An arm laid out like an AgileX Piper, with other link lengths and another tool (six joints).
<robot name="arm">
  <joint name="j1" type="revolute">
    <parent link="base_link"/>
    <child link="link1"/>
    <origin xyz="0 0 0.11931"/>
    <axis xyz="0 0 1"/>
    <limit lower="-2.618" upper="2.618"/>
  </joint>
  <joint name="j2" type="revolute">
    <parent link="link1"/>
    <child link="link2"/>
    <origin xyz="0 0 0" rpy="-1.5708 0 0"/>
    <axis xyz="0 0 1"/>
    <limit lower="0" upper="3.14"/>
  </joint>
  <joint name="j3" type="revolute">
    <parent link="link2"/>
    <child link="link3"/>
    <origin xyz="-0.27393 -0.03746 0"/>
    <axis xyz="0 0 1"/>
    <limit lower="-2.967" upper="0"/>
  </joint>
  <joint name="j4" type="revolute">
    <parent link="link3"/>
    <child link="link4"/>
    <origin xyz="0.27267 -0.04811 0" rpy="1.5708 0 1.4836"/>
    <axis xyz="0 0 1"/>
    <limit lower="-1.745" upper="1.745"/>
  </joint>
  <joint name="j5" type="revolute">
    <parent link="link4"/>
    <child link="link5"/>
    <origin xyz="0 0 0" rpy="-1.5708 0 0"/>
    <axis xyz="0 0 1"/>
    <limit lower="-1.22" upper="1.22"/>
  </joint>
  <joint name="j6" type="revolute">
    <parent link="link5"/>
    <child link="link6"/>
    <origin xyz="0 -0.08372 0" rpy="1.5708 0 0"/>
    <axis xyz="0 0 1"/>
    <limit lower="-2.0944" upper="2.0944"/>
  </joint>
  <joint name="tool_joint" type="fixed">
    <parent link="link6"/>
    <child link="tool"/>
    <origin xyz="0.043 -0.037 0.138" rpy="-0.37 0 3.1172"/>
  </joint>
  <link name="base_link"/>
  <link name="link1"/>
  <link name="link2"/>
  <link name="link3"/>
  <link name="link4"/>
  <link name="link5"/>
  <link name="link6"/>
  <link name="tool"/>
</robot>
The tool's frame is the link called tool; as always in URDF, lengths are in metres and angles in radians.
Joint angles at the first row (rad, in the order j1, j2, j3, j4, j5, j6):
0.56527, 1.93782, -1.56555, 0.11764, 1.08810, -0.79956
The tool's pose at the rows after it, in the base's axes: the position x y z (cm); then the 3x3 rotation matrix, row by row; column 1 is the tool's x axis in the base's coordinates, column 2 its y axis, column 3 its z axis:
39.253, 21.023, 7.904; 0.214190, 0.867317, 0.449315; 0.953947, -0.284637, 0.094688; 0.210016, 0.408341, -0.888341
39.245, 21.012, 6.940; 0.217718, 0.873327, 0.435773; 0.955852, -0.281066, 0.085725; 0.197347, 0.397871, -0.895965
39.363, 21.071, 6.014; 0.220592, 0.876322, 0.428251; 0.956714, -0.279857, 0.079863; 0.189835, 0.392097, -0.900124
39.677, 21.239, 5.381; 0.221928, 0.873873, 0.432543; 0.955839, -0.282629, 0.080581; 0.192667, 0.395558, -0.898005
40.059, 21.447, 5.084; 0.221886, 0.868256, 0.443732; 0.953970, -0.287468, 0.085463; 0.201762, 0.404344, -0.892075
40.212, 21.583, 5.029; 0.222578, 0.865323, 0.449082; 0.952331, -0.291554, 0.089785; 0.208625, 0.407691, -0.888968
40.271, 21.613, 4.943; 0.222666, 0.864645, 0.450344; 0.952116, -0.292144, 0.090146; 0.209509, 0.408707, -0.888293
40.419, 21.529, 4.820; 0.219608, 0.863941, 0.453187; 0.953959, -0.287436, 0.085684; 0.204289, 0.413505, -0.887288
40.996, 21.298, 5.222; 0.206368, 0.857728, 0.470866; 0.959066, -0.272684, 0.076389; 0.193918, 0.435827, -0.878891
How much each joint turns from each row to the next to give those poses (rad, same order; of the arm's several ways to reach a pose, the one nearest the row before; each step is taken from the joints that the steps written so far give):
0.00001, 0.01194, -0.00056, 0.00156, -0.00440, 0.00000
-0.00001, 0.02205, -0.00003, 0.00000, -0.00393, -0.00001
0.00001, 0.02166, 0.00002, -0.00001, -0.01142, 0.00002
0.00000, 0.01564, 0.00001, 0.00000, -0.02068, -0.00001
0.00000, 0.00830, 0.00000, 0.00000, -0.02239, 0.00001
-0.00002, 0.00185, -0.00001, 0.00241, -0.00995, -0.00002
0.00001, 0.00221, 0.00000, -0.00007, -0.00372, 0.00000
0.00001, 0.00451, -0.00165, -0.00755, -0.00244, 0.00001
0.00000, 0.00152, -0.01276, -0.02606, 0.00192, 0.00001

